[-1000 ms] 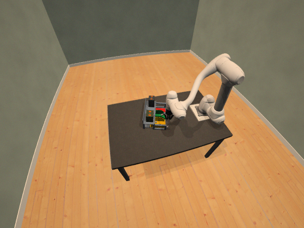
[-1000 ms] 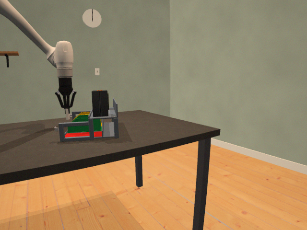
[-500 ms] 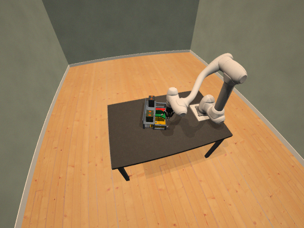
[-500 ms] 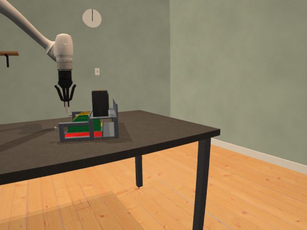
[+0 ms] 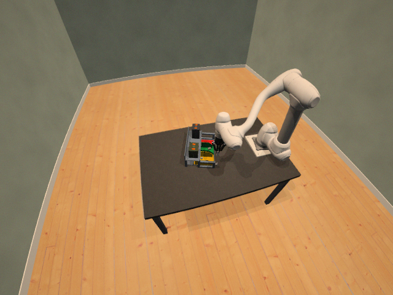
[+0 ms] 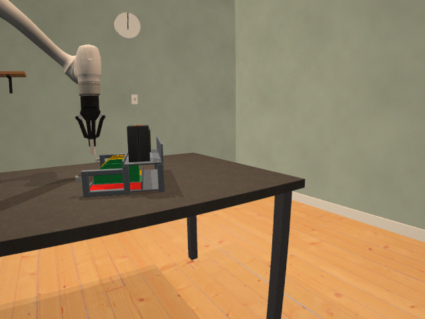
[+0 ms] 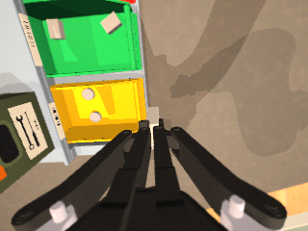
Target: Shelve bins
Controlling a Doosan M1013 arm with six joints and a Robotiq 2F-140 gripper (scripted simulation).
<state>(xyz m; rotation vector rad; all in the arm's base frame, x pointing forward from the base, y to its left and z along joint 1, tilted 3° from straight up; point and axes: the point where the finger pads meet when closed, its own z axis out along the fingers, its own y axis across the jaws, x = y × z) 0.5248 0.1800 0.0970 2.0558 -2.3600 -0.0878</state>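
Right now my hand is 110 mm short of the yellow bin, 90 mm above it and 20 mm to the left of it. The rest, counted from my hand: green bin 130 mm to the right, 100 mm ahead, 90 mm below.
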